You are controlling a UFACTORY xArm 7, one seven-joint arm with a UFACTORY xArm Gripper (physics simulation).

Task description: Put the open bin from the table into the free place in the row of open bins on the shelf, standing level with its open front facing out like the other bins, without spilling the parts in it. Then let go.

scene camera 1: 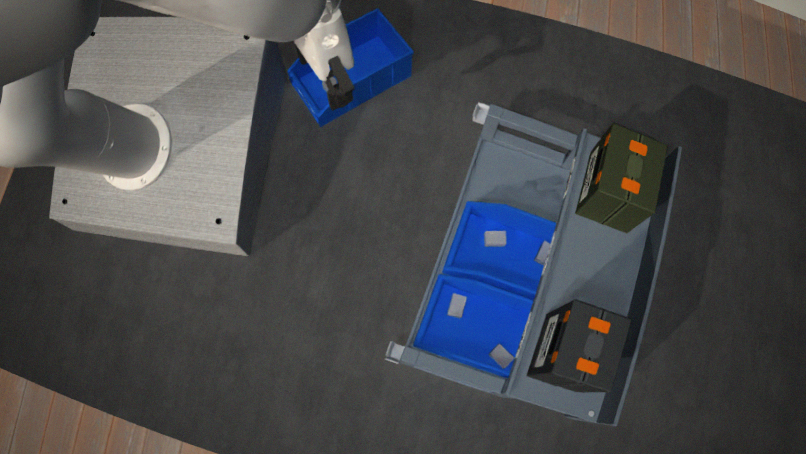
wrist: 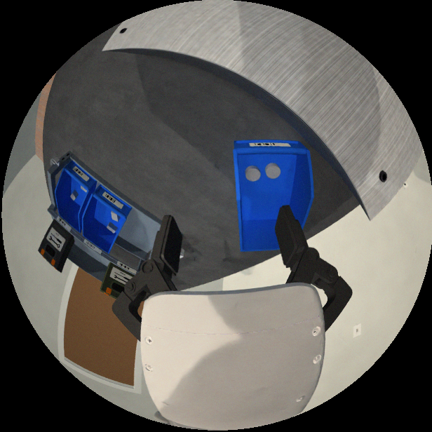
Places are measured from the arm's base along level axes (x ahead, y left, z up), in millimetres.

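Where they show: gripper, fingertip midpoint: (scene camera 1: 325,80); arm's base at its link origin: (scene camera 1: 134,147).
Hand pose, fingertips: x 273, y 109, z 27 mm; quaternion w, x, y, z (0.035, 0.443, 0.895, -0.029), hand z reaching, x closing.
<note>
Things, the pixels of their centre, and the offset from my fingertips. "*": a spot on its surface instead.
- open bin at a spot on its surface: (scene camera 1: 379,49) * 52 mm ahead, 146 mm left, 131 mm down
- grey shelf at a spot on its surface: (scene camera 1: 600,253) * 389 mm ahead, 191 mm right, 32 mm down
- raised bar at a spot on its surface: (scene camera 1: 530,126) * 289 mm ahead, 11 mm right, 50 mm down
The open bin (scene camera 1: 379,49) (wrist: 257,200) is blue and stands upright on the dark table beside the robot's base, its low labelled front toward the base. Two round grey parts (wrist: 262,172) lie in it near the front; the gripper hides them in the scene view. My gripper (scene camera 1: 331,87) (wrist: 227,221) is open and empty, above the bin; one finger overlaps the bin in the wrist view. The grey shelf (scene camera 1: 600,253) (wrist: 140,225) holds two blue bins (scene camera 1: 499,256) (wrist: 102,225) side by side with grey parts. The free place (scene camera 1: 507,169) is at the row's upper end in the scene view.
A green case (scene camera 1: 631,174) (wrist: 119,280) and a black case (scene camera 1: 586,349) (wrist: 56,246) stand on the shelf's other level, behind the bin row. The robot's metal base block (scene camera 1: 197,186) (wrist: 310,65) is close beside the open bin. A raised bar (scene camera 1: 530,126) borders the free place.
</note>
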